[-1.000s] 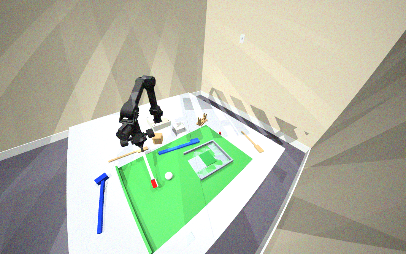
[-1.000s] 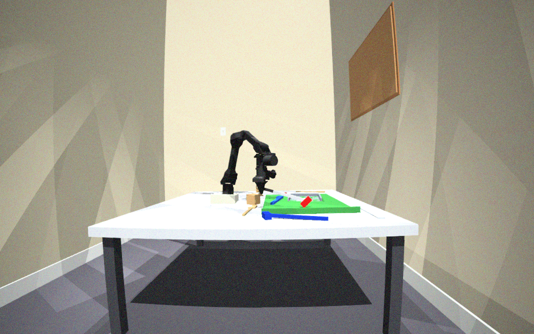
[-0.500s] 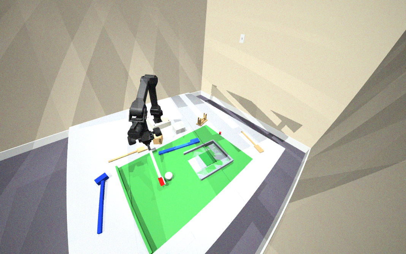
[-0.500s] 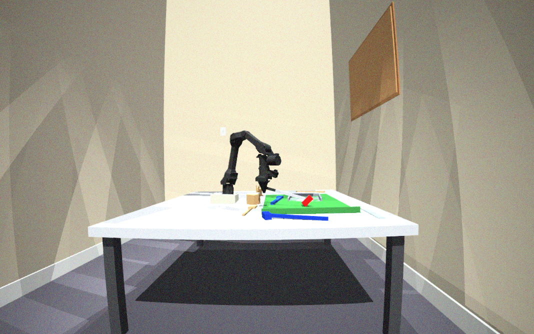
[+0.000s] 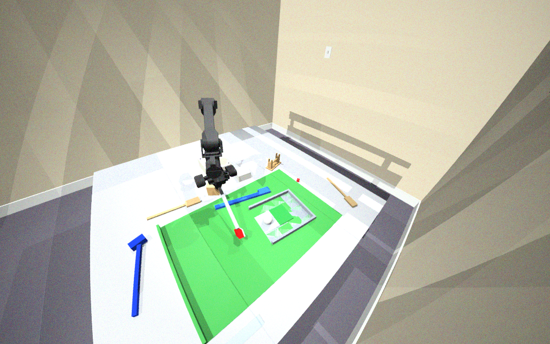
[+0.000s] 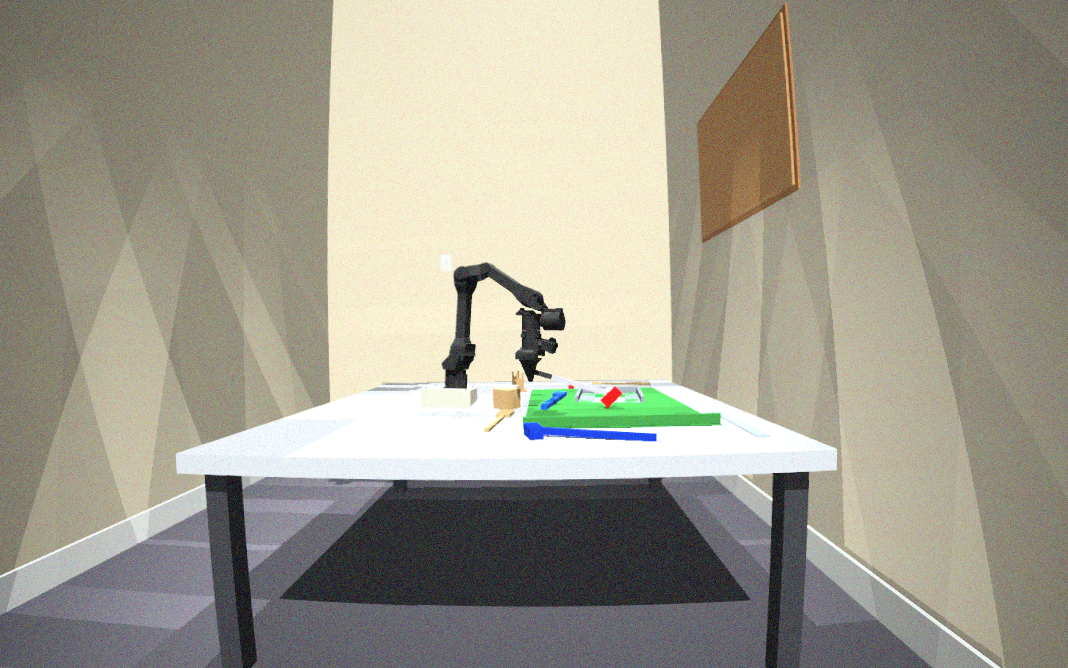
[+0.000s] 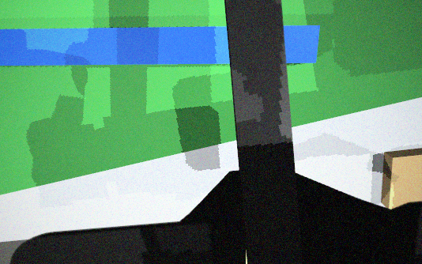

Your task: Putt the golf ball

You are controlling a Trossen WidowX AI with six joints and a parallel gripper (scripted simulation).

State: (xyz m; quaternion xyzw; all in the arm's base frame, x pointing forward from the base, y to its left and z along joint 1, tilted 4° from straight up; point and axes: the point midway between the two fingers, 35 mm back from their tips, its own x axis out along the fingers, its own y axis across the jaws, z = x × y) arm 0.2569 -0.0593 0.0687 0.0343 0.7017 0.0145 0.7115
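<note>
The wooden cube is 70 mm behind my gripper tip, 10 mm to the right of it and 50 mm below it. Round my gripper tip: white golf ball: 240 mm ahead, 130 mm to the left, 50 mm below; green mat: 220 mm ahead, 80 mm to the left, 80 mm below; white block: 110 mm behind, 180 mm to the left, 60 mm below.
</note>
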